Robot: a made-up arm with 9 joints. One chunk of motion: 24 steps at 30 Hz.
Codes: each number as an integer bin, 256 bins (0 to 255) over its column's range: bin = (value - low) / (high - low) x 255, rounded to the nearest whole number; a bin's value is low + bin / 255 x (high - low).
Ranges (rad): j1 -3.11..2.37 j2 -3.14..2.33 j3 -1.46..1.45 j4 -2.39..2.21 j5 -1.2..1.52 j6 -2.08..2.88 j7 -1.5..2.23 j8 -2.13..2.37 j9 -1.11..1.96
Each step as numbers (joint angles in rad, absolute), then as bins.
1 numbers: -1.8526 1.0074 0.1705 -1.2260 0.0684 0.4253 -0.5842 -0.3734 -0.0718
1 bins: 59 193 143 65 119 129 63 100 86
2 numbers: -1.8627 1.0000 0.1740 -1.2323 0.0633 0.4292 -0.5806 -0.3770 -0.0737
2 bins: 58 193 143 64 118 129 63 99 86
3 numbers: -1.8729 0.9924 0.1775 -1.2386 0.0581 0.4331 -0.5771 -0.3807 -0.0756
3 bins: 58 193 143 64 118 129 63 99 86
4 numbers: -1.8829 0.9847 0.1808 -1.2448 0.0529 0.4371 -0.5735 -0.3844 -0.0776
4 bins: 57 192 144 63 117 129 63 99 86
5 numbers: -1.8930 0.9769 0.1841 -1.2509 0.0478 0.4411 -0.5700 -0.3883 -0.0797
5 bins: 57 192 144 63 117 130 64 99 86
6 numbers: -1.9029 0.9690 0.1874 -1.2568 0.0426 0.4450 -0.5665 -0.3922 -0.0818
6 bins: 56 192 144 63 116 130 64 98 85
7 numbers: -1.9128 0.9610 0.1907 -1.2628 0.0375 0.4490 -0.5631 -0.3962 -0.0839
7 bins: 56 191 145 62 116 130 64 98 85
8 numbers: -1.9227 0.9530 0.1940 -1.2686 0.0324 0.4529 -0.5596 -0.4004 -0.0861
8 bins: 55 191 145 62 116 130 64 98 85
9 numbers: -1.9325 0.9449 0.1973 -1.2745 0.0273 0.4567 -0.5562 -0.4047 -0.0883
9 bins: 55 190 145 62 115 130 65 98 85
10 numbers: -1.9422 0.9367 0.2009 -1.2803 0.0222 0.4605 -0.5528 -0.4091 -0.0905
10 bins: 54 190 146 62 115 131 65 98 85
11 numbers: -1.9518 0.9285 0.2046 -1.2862 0.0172 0.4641 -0.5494 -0.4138 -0.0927
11 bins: 54 190 146 61 114 131 65 97 84
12 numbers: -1.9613 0.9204 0.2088 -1.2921 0.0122 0.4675 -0.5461 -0.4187 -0.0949
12 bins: 53 189 146 61 114 131 65 97 84
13 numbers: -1.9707 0.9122 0.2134 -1.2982 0.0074 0.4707 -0.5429 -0.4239 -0.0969
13 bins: 53 189 147 61 113 131 65 97 84
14 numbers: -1.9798 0.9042 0.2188 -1.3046 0.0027 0.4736 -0.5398 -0.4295 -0.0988
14 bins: 53 189 147 60 113 131 66 96 84
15 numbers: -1.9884 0.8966 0.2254 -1.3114 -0.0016 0.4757 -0.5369 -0.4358 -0.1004
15 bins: 52 188 148 60 112 131 66 96 84
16 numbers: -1.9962 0.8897 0.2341 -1.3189 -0.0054 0.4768 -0.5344 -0.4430 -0.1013
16 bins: 52 188 148 59 112 131 66 96 84
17 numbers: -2.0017 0.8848 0.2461 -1.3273 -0.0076 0.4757 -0.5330 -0.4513 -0.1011
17 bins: 52 188 150 59 112 131 66 95 84
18 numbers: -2.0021 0.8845 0.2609 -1.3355 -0.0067 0.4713 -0.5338 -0.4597 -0.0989
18 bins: 52 188 151 58 112 131 66 95 84
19 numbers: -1.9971 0.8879 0.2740 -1.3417 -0.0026 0.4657 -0.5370 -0.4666 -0.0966
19 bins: 52 188 152 58 112 131 66 94 84
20 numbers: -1.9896 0.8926 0.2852 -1.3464 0.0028 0.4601 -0.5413 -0.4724 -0.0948
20 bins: 52 188 153 58 113 131 66 94 84
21 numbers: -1.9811 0.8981 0.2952 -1.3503 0.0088 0.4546 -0.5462 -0.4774 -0.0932
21 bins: 53 188 154 58 113 130 65 94 84
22 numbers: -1.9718 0.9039 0.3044 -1.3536 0.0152 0.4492 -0.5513 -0.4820 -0.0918
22 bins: 53 189 155 57 114 130 65 93 85
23 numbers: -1.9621 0.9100 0.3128 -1.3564 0.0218 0.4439 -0.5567 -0.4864 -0.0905
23 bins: 53 189 155 57 115 130 64 93 85
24 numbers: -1.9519 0.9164 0.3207 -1.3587 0.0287 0.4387 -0.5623 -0.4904 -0.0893
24 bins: 54 189 156 57 115 129 64 93 85
